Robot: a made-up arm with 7 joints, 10 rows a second.
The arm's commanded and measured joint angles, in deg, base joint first. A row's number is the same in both.
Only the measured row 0 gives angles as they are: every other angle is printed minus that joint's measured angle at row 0.
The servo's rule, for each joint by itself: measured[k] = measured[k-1] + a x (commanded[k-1-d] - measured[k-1]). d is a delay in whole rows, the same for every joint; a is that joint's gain. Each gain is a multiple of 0.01, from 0.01 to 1. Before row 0 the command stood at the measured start. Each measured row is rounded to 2 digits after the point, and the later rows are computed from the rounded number. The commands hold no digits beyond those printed.
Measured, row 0:
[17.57, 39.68, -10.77, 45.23, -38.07, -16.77, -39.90]
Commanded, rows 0 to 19:
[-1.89, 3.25, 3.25, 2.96, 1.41, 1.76, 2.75]
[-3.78, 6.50, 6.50, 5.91, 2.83, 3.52, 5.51]
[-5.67, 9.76, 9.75, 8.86, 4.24, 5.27, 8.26]
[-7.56, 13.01, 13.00, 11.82, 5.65, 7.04, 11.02]
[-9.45, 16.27, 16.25, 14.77, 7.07, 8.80, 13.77]
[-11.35, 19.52, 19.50, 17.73, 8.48, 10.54, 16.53]
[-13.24, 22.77, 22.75, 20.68, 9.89, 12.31, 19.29]
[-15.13, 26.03, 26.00, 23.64, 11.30, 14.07, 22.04]
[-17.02, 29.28, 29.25, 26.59, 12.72, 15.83, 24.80]
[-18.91, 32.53, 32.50, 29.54, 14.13, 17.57, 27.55]
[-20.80, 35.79, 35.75, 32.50, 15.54, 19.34, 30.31]
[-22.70, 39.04, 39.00, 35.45, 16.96, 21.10, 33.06]
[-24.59, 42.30, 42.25, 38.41, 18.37, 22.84, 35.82]
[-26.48, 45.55, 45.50, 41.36, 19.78, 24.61, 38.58]
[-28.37, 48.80, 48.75, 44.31, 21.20, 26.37, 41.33]
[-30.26, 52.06, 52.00, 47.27, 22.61, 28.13, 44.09]
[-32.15, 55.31, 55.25, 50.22, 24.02, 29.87, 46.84]
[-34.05, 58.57, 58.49, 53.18, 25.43, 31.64, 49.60]
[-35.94, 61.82, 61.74, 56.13, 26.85, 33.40, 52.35]
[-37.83, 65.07, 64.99, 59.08, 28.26, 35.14, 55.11]
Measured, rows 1 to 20:
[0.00, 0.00, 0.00, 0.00, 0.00, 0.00, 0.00]
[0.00, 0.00, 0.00, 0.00, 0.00, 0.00, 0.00]
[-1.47, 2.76, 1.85, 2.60, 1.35, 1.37, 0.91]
[-3.27, 5.94, 4.50, 5.51, 2.77, 3.05, 2.43]
[-5.14, 9.19, 7.49, 8.46, 4.18, 4.78, 4.35]
[-7.03, 12.44, 10.63, 11.42, 5.59, 6.54, 6.55]
[-8.92, 15.70, 13.83, 14.37, 7.01, 8.30, 8.93]
[-10.82, 18.95, 17.06, 17.33, 8.42, 10.05, 11.44]
[-12.71, 22.20, 20.30, 20.28, 9.83, 11.81, 14.03]
[-14.60, 25.46, 23.55, 23.24, 11.24, 13.57, 16.67]
[-16.49, 28.71, 26.80, 26.19, 12.66, 15.33, 19.35]
[-18.38, 31.96, 30.05, 29.14, 14.07, 17.08, 22.06]
[-20.27, 35.22, 33.30, 32.10, 15.48, 18.84, 24.78]
[-22.17, 38.47, 36.55, 35.05, 16.90, 20.60, 27.51]
[-24.06, 41.73, 39.80, 38.01, 18.31, 22.35, 30.25]
[-25.95, 44.98, 43.05, 40.96, 19.72, 24.11, 33.00]
[-27.84, 48.23, 46.30, 43.91, 21.14, 25.87, 35.75]
[-29.73, 51.49, 49.55, 46.87, 22.55, 27.63, 38.50]
[-31.62, 54.74, 52.80, 49.82, 23.96, 29.38, 41.25]
[-33.52, 58.00, 56.04, 52.78, 25.37, 31.14, 44.01]
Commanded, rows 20 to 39:
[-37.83, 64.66, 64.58, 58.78, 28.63, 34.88, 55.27]
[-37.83, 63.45, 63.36, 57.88, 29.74, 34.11, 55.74]
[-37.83, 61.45, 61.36, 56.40, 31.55, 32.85, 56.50]
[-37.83, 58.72, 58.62, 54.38, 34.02, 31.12, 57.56]
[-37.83, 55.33, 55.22, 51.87, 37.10, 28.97, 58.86]
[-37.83, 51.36, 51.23, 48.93, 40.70, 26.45, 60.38]
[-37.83, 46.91, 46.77, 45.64, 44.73, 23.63, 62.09]
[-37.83, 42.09, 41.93, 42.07, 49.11, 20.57, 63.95]
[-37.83, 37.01, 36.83, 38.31, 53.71, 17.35, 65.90]
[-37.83, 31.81, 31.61, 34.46, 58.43, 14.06, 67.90]
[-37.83, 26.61, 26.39, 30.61, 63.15, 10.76, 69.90]
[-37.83, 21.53, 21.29, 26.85, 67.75, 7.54, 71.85]
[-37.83, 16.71, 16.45, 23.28, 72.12, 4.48, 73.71]
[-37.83, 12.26, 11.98, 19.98, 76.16, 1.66, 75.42]
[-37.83, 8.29, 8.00, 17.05, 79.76, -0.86, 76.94]
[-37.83, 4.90, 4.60, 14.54, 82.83, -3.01, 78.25]
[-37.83, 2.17, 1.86, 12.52, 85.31, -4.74, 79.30]
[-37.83, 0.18, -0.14, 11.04, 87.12, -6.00, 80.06]
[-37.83, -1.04, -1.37, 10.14, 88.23, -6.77, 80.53]
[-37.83, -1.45, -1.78, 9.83, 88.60, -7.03, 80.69]
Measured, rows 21 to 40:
[-35.41, 61.25, 59.29, 55.73, 26.79, 32.90, 46.76]
[-37.30, 64.50, 62.54, 58.68, 28.20, 34.65, 49.52]
[-37.71, 64.64, 63.70, 58.77, 28.61, 34.83, 51.42]
[-37.80, 63.63, 63.51, 57.99, 29.69, 34.27, 52.85]
[-37.82, 61.78, 62.28, 56.59, 31.48, 33.16, 54.05]
[-37.83, 59.18, 60.19, 54.65, 33.92, 31.57, 55.21]
[-37.83, 55.91, 57.36, 52.20, 36.97, 29.54, 56.41]
[-37.83, 52.04, 53.87, 49.32, 40.55, 27.13, 57.72]
[-37.83, 47.68, 49.82, 46.08, 44.56, 24.40, 59.16]
[-37.83, 42.93, 45.32, 42.55, 48.93, 21.41, 60.74]
[-37.83, 37.90, 40.48, 38.82, 53.52, 18.24, 62.44]
[-37.83, 32.72, 35.42, 34.98, 58.23, 14.98, 64.24]
[-37.83, 27.53, 30.27, 31.13, 62.95, 11.69, 66.11]
[-37.83, 22.43, 25.15, 27.36, 67.56, 8.45, 68.00]
[-37.83, 17.57, 20.19, 23.77, 71.94, 5.35, 69.88]
[-37.83, 13.06, 15.51, 20.43, 75.99, 2.47, 71.71]
[-37.83, 9.01, 11.23, 17.46, 79.61, -0.13, 73.44]
[-37.83, 5.52, 7.45, 14.89, 82.70, -2.38, 75.03]
[-37.83, 2.67, 4.26, 12.80, 85.21, -4.22, 76.44]
[-37.83, 0.55, 1.75, 11.25, 87.04, -5.61, 77.63]

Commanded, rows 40 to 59:
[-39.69, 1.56, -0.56, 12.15, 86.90, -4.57, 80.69]
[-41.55, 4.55, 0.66, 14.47, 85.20, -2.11, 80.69]
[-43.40, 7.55, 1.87, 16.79, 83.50, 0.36, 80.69]
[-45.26, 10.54, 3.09, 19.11, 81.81, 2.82, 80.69]
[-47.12, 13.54, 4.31, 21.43, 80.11, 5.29, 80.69]
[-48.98, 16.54, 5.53, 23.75, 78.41, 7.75, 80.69]
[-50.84, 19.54, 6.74, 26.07, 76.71, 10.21, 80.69]
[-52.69, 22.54, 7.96, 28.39, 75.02, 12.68, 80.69]
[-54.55, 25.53, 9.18, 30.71, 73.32, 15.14, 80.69]
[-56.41, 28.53, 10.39, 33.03, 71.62, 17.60, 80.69]
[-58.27, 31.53, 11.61, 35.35, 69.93, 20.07, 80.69]
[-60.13, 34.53, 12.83, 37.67, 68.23, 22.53, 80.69]
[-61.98, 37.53, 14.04, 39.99, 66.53, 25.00, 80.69]
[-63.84, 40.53, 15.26, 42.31, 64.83, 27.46, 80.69]
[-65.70, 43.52, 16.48, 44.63, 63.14, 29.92, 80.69]
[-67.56, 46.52, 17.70, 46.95, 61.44, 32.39, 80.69]
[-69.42, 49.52, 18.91, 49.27, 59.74, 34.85, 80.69]
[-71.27, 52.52, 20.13, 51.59, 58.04, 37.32, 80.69]
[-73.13, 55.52, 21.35, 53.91, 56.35, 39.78, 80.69]
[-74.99, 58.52, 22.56, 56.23, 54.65, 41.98, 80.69]
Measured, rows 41 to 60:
[-37.83, -0.80, -0.03, 10.27, 88.18, -6.51, 78.59]
[-37.83, -1.35, -1.03, 9.88, 88.58, -6.92, 79.28]
[-39.28, 1.12, -0.76, 11.88, 86.97, -5.09, 79.75]
[-41.05, 4.04, 0.05, 14.16, 85.27, -2.77, 80.06]
[-42.88, 7.02, 1.09, 16.47, 83.57, -0.33, 80.27]
[-44.74, 10.01, 2.23, 18.79, 81.88, 2.13, 80.41]
[-46.60, 13.01, 3.42, 21.11, 80.18, 4.59, 80.50]
[-48.46, 16.01, 4.62, 23.43, 78.48, 7.05, 80.56]
[-50.32, 19.01, 5.83, 25.75, 76.78, 9.51, 80.60]
[-52.17, 22.01, 7.04, 28.07, 75.09, 11.98, 80.63]
[-54.03, 25.00, 8.26, 30.39, 73.39, 14.44, 80.65]
[-55.89, 28.00, 9.47, 32.71, 71.69, 16.90, 80.66]
[-57.75, 31.00, 10.69, 35.03, 70.00, 19.37, 80.67]
[-59.61, 34.00, 11.91, 37.35, 68.30, 21.83, 80.68]
[-61.46, 37.00, 13.12, 39.67, 66.60, 24.30, 80.68]
[-63.32, 40.00, 14.34, 41.99, 64.90, 26.76, 80.68]
[-65.18, 42.99, 15.56, 44.31, 63.21, 29.22, 80.68]
[-67.04, 45.99, 16.78, 46.63, 61.51, 31.69, 80.68]
[-68.90, 48.99, 17.99, 48.95, 59.81, 34.15, 80.68]
[-70.75, 51.99, 19.21, 51.27, 58.11, 36.62, 80.68]

